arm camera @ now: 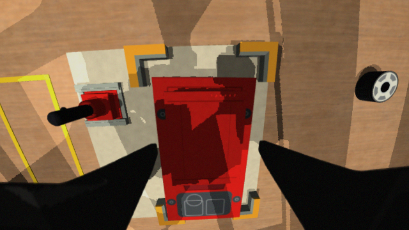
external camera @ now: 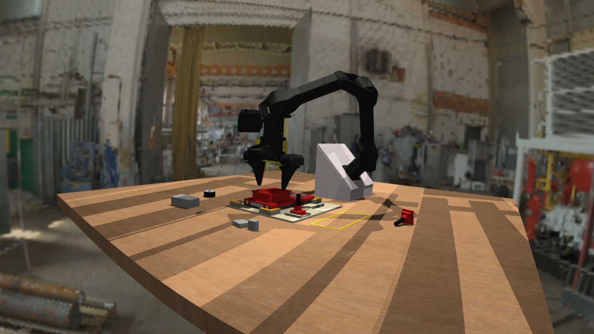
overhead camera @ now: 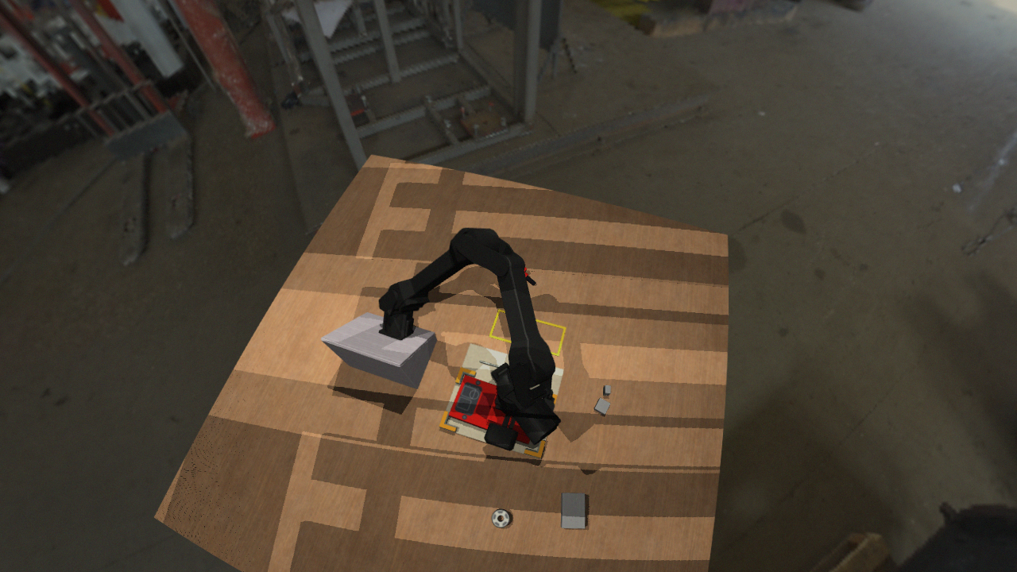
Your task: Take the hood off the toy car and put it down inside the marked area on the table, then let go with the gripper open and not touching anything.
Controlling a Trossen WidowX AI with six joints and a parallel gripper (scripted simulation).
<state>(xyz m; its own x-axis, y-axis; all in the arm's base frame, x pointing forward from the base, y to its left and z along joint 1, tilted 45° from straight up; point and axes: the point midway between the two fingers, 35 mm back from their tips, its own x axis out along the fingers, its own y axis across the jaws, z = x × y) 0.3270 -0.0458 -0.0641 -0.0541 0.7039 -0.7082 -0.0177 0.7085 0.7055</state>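
The hood lies 2 cm below my gripper tip.
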